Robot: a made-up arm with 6 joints. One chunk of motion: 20 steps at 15 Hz.
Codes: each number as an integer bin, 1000 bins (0 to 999) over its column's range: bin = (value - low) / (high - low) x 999, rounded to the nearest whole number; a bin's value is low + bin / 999 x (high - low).
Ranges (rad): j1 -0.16..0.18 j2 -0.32..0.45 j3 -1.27..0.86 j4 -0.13..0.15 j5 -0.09..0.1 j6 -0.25..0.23
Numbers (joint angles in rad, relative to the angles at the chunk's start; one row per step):
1: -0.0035 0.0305 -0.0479 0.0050 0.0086 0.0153
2: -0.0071 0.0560 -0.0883 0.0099 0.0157 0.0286
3: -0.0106 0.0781 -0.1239 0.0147 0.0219 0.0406
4: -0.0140 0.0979 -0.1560 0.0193 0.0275 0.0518
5: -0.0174 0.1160 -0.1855 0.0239 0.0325 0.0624
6: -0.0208 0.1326 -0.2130 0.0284 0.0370 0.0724
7: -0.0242 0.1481 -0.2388 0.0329 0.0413 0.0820
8: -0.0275 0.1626 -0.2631 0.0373 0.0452 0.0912
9: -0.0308 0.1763 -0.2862 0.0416 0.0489 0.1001
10: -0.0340 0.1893 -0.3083 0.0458 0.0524 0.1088
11: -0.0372 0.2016 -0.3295 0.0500 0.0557 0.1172
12: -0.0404 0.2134 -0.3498 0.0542 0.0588 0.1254
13: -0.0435 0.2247 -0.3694 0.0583 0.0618 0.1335
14: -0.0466 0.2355 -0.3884 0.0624 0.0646 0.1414
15: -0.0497 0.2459 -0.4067 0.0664 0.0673 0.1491
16: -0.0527 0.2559 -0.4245 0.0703 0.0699 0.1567
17: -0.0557 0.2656 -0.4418 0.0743 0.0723 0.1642
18: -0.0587 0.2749 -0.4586 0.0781 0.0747 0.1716
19: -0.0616 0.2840 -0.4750 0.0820 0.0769 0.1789
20: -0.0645 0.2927 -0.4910 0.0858 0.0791 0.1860
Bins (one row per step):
1: 460 455 573 482 518 552
2: 449 488 554 499 556 580
3: 439 516 538 516 588 605
4: 429 542 522 533 618 628
5: 419 566 509 549 644 650
6: 409 587 496 565 668 671
7: 399 607 484 581 690 691
8: 389 626 472 597 711 710
9: 380 644 461 612 730 729
10: 370 661 451 627 749 747
11: 361 677 441 642 766 764
12: 351 692 432 657 782 781
13: 342 707 422 672 798 798
14: 333 721 413 686 813 815
15: 324 734 405 701 827 831
16: 315 747 397 715 841 846
17: 306 760 388 729 853 862
18: 298 772 381 742 866 877
19: 289 784 373 756 878 893
20: 281 795 365 770 889 907

